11 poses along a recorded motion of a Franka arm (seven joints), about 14 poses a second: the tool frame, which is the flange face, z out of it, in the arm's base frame.
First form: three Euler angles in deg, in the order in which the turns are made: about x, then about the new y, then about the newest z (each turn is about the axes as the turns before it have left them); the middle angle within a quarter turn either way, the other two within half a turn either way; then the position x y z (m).
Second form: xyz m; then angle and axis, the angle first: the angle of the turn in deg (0 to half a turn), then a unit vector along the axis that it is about. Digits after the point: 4 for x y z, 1 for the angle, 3 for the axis.
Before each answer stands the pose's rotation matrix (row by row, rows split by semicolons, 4 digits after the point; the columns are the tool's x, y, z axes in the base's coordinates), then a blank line. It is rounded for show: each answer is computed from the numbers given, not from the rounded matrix.
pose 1, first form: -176.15 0.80 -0.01 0.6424 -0.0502 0.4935
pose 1, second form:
0.9999 0.0002 0.0140; -0.0008 -0.9977 0.0671; 0.0139 -0.0671 -0.9976

0.6424 -0.0502 0.4935 176.2 -1.000 0.000 -0.007
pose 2, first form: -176.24 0.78 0.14 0.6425 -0.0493 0.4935
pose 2, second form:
0.9999 -0.0024 0.0136; -0.0033 -0.9978 0.0656; 0.0134 -0.0656 -0.9978

0.6425 -0.0493 0.4935 176.2 -1.000 0.001 -0.007
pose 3, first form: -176.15 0.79 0.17 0.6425 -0.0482 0.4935
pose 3, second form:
0.9999 -0.0030 0.0138; -0.0039 -0.9977 0.0671; 0.0136 -0.0672 -0.9976

0.6425 -0.0482 0.4935 176.1 -1.000 0.002 -0.007
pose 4, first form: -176.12 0.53 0.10 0.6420 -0.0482 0.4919
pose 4, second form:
1.0000 -0.0017 0.0093; -0.0024 -0.9977 0.0677; 0.0091 -0.0677 -0.9977

0.6420 -0.0482 0.4919 176.1 -1.000 0.001 -0.005
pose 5, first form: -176.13 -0.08 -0.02 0.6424 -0.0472 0.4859
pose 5, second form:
1.0000 0.0003 -0.0014; 0.0004 -0.9977 0.0675; -0.0014 -0.0675 -0.9977

0.6424 -0.0472 0.4859 176.1 -1.000 0.000 0.001
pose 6, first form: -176.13 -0.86 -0.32 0.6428 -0.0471 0.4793
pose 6, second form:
0.9999 0.0056 -0.0150; 0.0066 -0.9977 0.0675; -0.0146 -0.0676 -0.9976

0.6428 -0.0471 0.4793 176.1 -1.000 -0.003 0.007
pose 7, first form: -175.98 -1.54 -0.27 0.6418 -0.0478 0.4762
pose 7, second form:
0.9996 0.0047 -0.0269; 0.0066 -0.9975 0.0701; -0.0265 -0.0702 -0.9972

0.6418 -0.0478 0.4762 176.0 -1.000 -0.003 0.013
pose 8, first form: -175.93 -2.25 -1.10 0.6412 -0.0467 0.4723
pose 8, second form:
0.9990 0.0192 -0.0393; 0.0219 -0.9972 0.0709; -0.0378 -0.0717 -0.9967

0.6412 -0.0467 0.4723 175.9 -1.000 -0.010 0.019
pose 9, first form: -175.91 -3.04 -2.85 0.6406 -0.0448 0.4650
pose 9, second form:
0.9974 0.0497 -0.0530; 0.0534 -0.9960 0.0712; -0.0493 -0.0739 -0.9960

0.6406 -0.0448 0.4650 175.8 -0.999 -0.026 0.026
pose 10, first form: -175.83 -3.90 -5.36 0.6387 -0.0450 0.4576
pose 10, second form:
0.9933 0.0932 -0.0680; 0.0981 -0.9925 0.0725; -0.0607 -0.0787 -0.9950

0.6387 -0.0450 0.4576 175.7 -0.998 -0.048 0.032
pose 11, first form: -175.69 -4.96 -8.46 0.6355 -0.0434 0.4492
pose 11, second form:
0.9854 0.1466 -0.0865; 0.1531 -0.9854 0.0749; -0.0742 -0.0870 -0.9934

0.6355 -0.0434 0.4492 175.3 -0.996 -0.075 0.040
